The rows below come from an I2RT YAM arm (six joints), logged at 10 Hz.
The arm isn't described. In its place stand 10 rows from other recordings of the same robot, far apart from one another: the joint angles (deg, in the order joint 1, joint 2, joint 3, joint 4, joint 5, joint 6), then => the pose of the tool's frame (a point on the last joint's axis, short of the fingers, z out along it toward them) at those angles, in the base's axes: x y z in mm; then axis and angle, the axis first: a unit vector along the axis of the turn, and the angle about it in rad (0 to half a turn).
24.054, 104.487, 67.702, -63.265, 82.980, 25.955 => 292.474 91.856 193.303 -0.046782 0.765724 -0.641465 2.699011
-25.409, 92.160, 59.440, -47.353, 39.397, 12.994 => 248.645 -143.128 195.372 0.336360 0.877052 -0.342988 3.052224
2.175, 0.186, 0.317, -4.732, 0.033, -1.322 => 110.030 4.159 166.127 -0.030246 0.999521 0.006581 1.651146
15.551, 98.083, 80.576, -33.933, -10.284, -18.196 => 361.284 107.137 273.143 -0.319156 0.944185 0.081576 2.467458
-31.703, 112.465, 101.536, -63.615, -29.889, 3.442 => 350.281 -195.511 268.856 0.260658 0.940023 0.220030 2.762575
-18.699, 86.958, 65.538, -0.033, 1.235, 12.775 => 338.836 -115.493 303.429 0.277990 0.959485 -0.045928 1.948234
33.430, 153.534, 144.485, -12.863, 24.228, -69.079 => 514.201 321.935 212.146 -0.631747 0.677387 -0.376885 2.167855
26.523, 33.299, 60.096, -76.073, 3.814, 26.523 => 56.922 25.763 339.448 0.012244 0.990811 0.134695 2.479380
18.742, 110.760, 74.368, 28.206, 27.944, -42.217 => 432.225 129.037 248.285 -0.290692 0.878253 -0.379698 1.891709
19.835, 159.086, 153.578, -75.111, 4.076, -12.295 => 503.258 178.842 135.902 -0.273797 0.961316 -0.030099 2.973645
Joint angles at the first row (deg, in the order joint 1, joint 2, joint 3, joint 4, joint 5, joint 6):
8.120, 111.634, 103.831, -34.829, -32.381, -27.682
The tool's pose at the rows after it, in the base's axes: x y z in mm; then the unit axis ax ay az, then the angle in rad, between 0 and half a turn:
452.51 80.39 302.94 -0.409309 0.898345 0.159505 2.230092
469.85 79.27 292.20 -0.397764 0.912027 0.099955 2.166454
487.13 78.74 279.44 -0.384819 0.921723 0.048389 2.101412
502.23 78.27 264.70 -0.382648 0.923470 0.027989 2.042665
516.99 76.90 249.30 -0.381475 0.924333 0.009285 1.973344
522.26 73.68 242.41 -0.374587 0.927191 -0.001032 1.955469
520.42 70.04 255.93 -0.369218 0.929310 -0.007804 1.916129
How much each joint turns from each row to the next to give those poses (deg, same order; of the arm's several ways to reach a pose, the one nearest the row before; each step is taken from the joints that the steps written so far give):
-0.110, 2.274, 0.000, 4.700, 4.677, -0.241
-0.021, 2.512, -0.002, 6.754, 5.946, -0.021
0.000, 2.886, 0.002, 7.190, 4.983, 0.022
-0.197, 3.037, -0.001, 6.645, 1.377, -0.022
-0.306, 3.237, 0.004, 7.429, 0.940, 0.022
-0.371, 1.245, -0.004, 2.386, 0.765, 0.175
-0.351, -1.311, 0.024, 1.025, 0.283, 0.524

